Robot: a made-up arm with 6 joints. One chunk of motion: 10 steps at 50 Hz.
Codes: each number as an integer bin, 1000 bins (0 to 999) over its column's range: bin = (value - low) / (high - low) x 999, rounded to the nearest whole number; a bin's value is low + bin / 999 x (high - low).
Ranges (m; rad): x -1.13..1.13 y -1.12..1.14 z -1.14..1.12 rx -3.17..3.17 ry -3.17..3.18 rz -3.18..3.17
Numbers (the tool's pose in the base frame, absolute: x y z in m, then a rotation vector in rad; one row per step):
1: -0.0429 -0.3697 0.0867 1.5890 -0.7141 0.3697
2: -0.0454 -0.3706 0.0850 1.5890 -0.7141 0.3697
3: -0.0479 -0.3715 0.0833 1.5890 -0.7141 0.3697
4: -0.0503 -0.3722 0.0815 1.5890 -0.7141 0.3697
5: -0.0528 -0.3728 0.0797 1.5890 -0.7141 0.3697
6: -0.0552 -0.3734 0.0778 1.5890 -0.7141 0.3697
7: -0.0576 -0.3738 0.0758 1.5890 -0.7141 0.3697
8: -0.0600 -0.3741 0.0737 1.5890 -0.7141 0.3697
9: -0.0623 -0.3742 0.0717 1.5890 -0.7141 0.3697
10: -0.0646 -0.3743 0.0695 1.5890 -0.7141 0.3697
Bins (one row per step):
1: 481 332 542 750 386 558
2: 479 331 541 750 386 558
3: 478 331 541 750 386 558
4: 477 331 540 750 386 558
5: 476 330 539 750 386 558
6: 475 330 538 750 386 558
7: 474 330 537 750 386 558
8: 473 330 536 750 386 558
9: 472 330 536 750 386 558
10: 471 330 535 750 386 558

